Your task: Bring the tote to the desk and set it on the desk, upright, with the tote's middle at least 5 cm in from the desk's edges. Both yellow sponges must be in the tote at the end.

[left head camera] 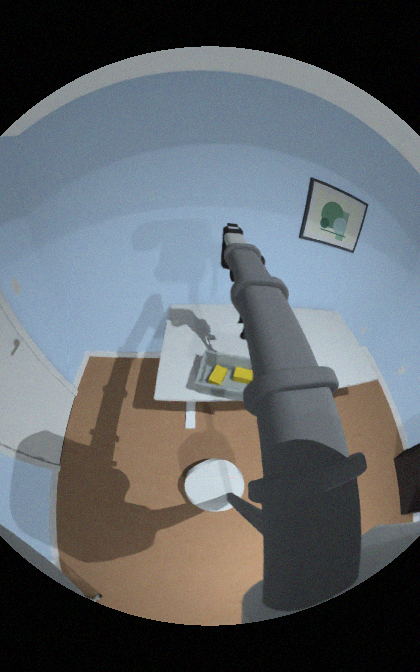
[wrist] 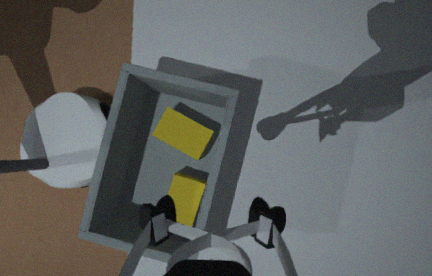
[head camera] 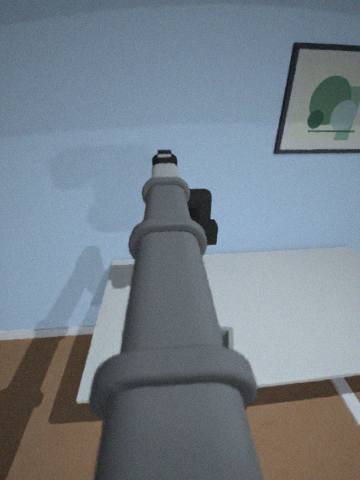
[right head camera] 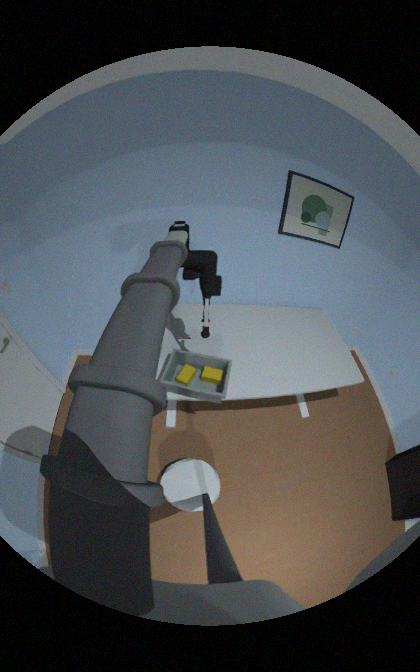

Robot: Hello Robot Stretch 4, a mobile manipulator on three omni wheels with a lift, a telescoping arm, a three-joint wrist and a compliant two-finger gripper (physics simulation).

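Places are measured from the robot's base along level axes (x ahead, y left, z up), in centimetres.
Pixels of known places: gripper, fingertip midpoint: (wrist: 212, 212).
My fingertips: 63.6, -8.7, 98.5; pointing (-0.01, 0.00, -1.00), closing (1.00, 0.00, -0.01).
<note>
Behind a point stands the place of what it marks, as x, y, z.
The grey tote (head camera: 227, 337) @(57.3, -19.4, 80.3) (left head camera: 220, 390) (right head camera: 192, 392) (wrist: 106, 150) @(45.8, -3.2, 81.3) is open side up at the front left of the white desk (head camera: 300, 310) @(75.4, -59.1, 69.3) (left head camera: 340, 345) (right head camera: 285, 345) (wrist: 300, 30) @(81.2, 23.4, 69.3), turned slightly. Its front wall lies across the desk's front edge in the wrist view. One yellow sponge (left head camera: 218, 375) (right head camera: 186, 374) (wrist: 183, 133) @(57.4, 0.3, 74.1) and a second yellow sponge (left head camera: 243, 375) (right head camera: 212, 375) (wrist: 187, 197) @(58.5, -11.6, 74.1) lie inside it, apart. My gripper (right head camera: 205, 331) (wrist: 212, 212) @(63.6, -8.7, 98.5) is open, above the desk behind the tote. The arm hides the fingers in the head view and part of the tote in the left view.
A round white stool (left head camera: 215, 485) (right head camera: 191, 485) (wrist: 67, 140) @(2.0, 0.1, 18.7) stands on the floor in front of the desk. A dark box-like object (left head camera: 410, 480) (right head camera: 405, 485) stands at the far right. The blue wall with a framed picture (head camera: 330, 105) @(125.9, -78.3, 149.4) is behind the desk.
</note>
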